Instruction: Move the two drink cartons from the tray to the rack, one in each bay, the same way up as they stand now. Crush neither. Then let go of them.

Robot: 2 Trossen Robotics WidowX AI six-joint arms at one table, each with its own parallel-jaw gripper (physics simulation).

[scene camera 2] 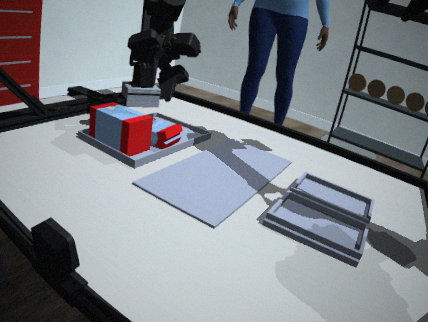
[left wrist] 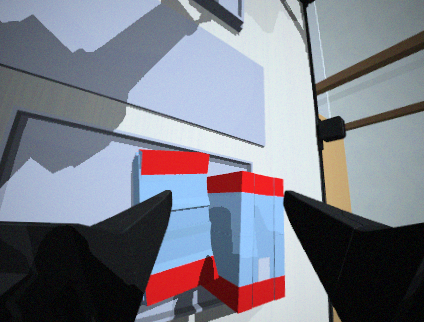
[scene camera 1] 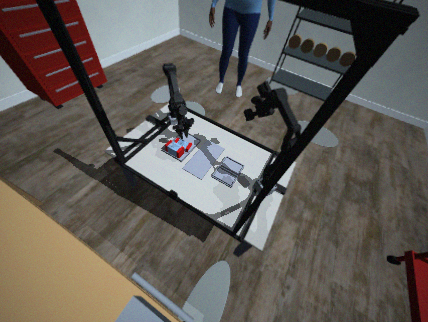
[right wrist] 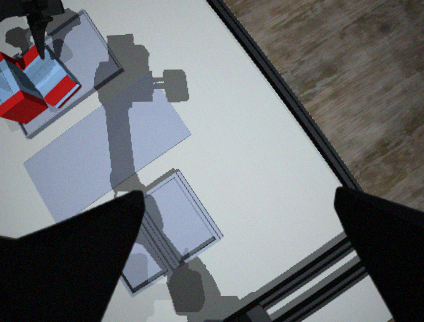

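Where they show: left gripper, fingertip midpoint: (scene camera 2: 160, 94) (left wrist: 228, 197) (scene camera 1: 184, 138) (right wrist: 21, 65); right gripper, fingertip midpoint: (scene camera 2: 391, 14) (scene camera 1: 252, 118) (right wrist: 238, 198); left arm's base at its link origin: (scene camera 2: 141, 85) (scene camera 1: 174, 114).
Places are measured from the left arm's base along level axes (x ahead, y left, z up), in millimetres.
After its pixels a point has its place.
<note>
Two light-blue cartons with red ends are in the grey tray (scene camera 2: 170, 151) @(y -21, x 380, z -49 mm) (right wrist: 92, 45) @(y 37, x 236, z -50 mm). The front carton (scene camera 2: 121, 129) @(y -126, x 387, z 1 mm) (left wrist: 260, 235) @(y -115, x 332, z 18 mm) (right wrist: 24, 106) @(y -78, x 379, z -1 mm) looks taller; the rear carton (scene camera 2: 167, 135) @(y -29, x 371, z -18 mm) (left wrist: 175, 192) @(y -32, x 321, z -18 mm) (right wrist: 54, 75) @(y -27, x 312, z -18 mm) sits lower beside it. Whether they touch is unclear. My left gripper (scene camera 1: 184, 136) @(y -39, x 322, z 54 mm) (left wrist: 228, 197) @(y -39, x 322, z 54 mm) is open, above the rear part of the tray; in its wrist view one fingertip overlaps the rear carton and the other is just past the front carton. The two-bay rack (scene camera 1: 221, 181) @(y 81, x 694, z -47 mm) (scene camera 2: 310, 242) @(y 80, x 698, z -48 mm) (right wrist: 161, 240) @(y 188, x 647, z -36 mm) has both bays empty. My right gripper (scene camera 1: 247, 116) @(y 319, x 541, z 315 mm) (right wrist: 238, 198) @(y 319, x 541, z 315 mm) is open, high above the table.
A thin flat grey plate (scene camera 1: 199, 166) (scene camera 2: 215, 185) (left wrist: 220, 95) (right wrist: 65, 165) lies between the tray and the rack. Arm shadows cross the plate and rack. A black frame runs around the table, with a black block (scene camera 2: 55, 247) @(y -248, x 686, z -4 mm) (left wrist: 332, 128) @(y -241, x 653, z -19 mm) at its front edge. A person stands behind the table.
</note>
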